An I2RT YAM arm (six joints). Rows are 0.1 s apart.
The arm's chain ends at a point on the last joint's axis. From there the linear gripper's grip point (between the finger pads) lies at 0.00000 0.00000 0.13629 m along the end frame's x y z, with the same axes.
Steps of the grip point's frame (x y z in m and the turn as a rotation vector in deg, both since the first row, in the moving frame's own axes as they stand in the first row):
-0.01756, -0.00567, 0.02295, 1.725, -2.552, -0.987
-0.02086, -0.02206, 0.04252, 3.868, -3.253, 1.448
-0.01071, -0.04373, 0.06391, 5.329, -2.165, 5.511
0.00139, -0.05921, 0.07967, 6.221, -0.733, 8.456
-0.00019, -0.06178, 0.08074, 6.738, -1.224, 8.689
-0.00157, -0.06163, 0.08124, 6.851, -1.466, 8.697
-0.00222, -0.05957, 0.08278, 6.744, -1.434, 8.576
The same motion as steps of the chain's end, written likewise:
-0.01146, -0.00162, 0.02315, 1.725, -2.552, -0.987
-0.01325, -0.01277, 0.04305, 3.868, -3.253, 1.448
-0.00619, -0.03085, 0.06460, 5.329, -2.165, 5.511
0.00203, -0.04437, 0.08048, 6.221, -0.733, 8.456
0.00149, -0.04563, 0.08171, 6.738, -1.224, 8.689
0.00066, -0.04517, 0.08226, 6.851, -1.466, 8.697
-0.00003, -0.04337, 0.08376, 6.744, -1.434, 8.576

